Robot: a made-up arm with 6 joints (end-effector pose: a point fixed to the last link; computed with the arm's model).
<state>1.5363 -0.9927 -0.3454 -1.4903 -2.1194 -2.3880</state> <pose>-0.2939 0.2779 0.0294 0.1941 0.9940 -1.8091</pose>
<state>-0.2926 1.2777 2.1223 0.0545 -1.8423 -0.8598</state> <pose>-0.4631 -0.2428 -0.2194 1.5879 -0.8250 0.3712</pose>
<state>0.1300 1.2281 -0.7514 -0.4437 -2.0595 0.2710</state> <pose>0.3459 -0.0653 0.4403 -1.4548 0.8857 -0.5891</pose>
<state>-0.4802 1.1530 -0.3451 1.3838 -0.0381 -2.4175</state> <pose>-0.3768 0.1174 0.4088 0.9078 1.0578 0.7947</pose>
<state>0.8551 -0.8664 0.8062 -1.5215 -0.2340 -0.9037</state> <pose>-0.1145 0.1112 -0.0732 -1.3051 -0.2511 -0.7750</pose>
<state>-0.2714 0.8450 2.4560 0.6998 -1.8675 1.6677</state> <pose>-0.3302 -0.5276 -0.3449 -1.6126 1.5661 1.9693</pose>
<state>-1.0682 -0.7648 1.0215 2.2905 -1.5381 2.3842</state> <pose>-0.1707 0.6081 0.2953 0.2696 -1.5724 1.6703</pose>
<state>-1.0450 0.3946 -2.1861 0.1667 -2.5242 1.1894</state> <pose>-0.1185 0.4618 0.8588 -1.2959 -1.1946 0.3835</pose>
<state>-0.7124 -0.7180 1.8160 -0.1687 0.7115 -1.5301</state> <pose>-0.1080 -0.1522 0.1032 -1.9890 0.7069 -0.7453</pose>
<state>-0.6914 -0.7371 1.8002 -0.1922 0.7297 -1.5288</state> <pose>-0.1057 -0.1514 0.1018 -1.9741 0.7129 -0.7072</pose>
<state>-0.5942 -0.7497 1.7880 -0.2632 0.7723 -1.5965</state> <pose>-0.1081 -0.1536 0.0943 -1.8849 0.7565 -0.7246</pose>
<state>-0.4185 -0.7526 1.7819 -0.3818 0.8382 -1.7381</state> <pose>-0.1160 -0.1562 0.0795 -1.7149 0.8503 -0.7962</pose>
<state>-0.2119 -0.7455 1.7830 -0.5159 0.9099 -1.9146</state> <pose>-0.1275 -0.1539 0.0602 -1.5043 0.9844 -0.8850</pose>
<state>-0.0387 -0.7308 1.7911 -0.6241 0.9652 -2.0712</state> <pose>-0.1384 -0.1465 0.0434 -1.3178 1.1191 -0.9601</pose>
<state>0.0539 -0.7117 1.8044 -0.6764 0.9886 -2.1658</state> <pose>-0.1454 -0.1398 0.0335 -1.2088 1.2069 -1.0163</pose>
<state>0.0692 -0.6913 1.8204 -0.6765 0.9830 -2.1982</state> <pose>-0.1487 -0.1374 0.0295 -1.1783 1.2367 -1.0621</pose>
